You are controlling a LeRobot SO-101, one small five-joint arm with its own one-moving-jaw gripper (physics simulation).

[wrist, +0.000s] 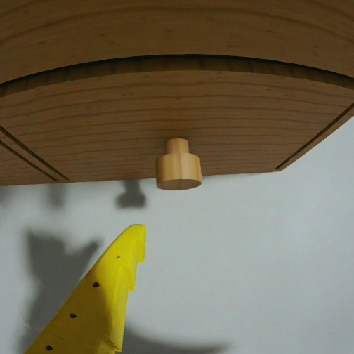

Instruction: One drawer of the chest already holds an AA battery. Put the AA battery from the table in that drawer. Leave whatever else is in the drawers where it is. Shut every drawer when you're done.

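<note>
The wooden chest [190, 27] fills the top of the wrist view. A drawer front [100, 120] with a dark seam along its top edge faces the camera. Its light wooden knob [178, 170] stands out from the middle of the front. My gripper is fully open: its notched yellow fixed jaw shows at the lower left, and the moving jaw is out of the picture. The jaw tip is below and a little left of the knob, apart from it. The AA batteries do not show, and the inside of the drawer is hidden.
The pale table top [240, 260] lies below and to the right of the chest. Shadows of the knob and the gripper fall on it at the left. At the left edge, part of a neighbouring front [15, 167] shows past a double dark seam.
</note>
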